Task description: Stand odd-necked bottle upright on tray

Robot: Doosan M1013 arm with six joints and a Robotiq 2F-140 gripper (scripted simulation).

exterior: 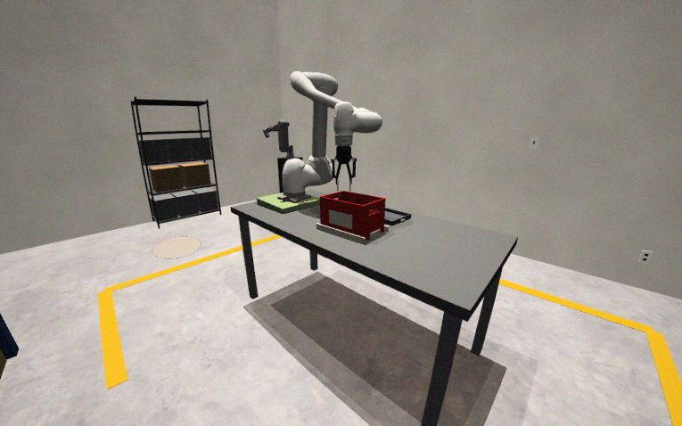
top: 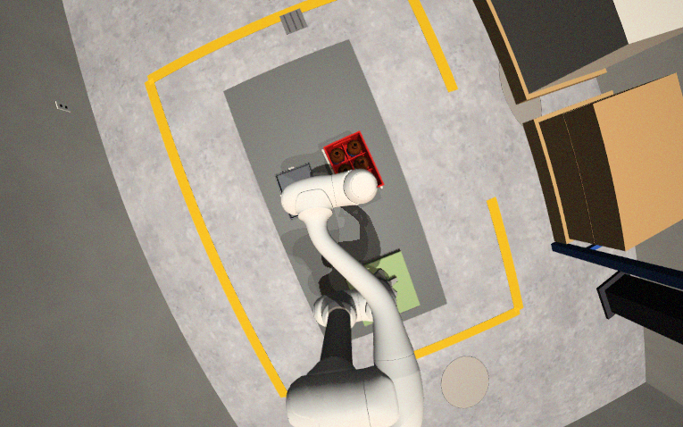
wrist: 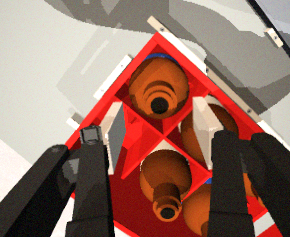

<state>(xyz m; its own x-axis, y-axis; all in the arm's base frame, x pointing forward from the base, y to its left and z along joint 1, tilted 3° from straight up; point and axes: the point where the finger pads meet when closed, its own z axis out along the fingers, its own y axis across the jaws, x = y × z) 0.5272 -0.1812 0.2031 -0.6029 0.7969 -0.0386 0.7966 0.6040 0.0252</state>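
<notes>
The red crate is 80 mm ahead of my hand, 60 mm to the right of it and 140 mm below it. Also, from my hand: dark grey tray 140 mm ahead, 240 mm to the left, 210 mm below.
</notes>
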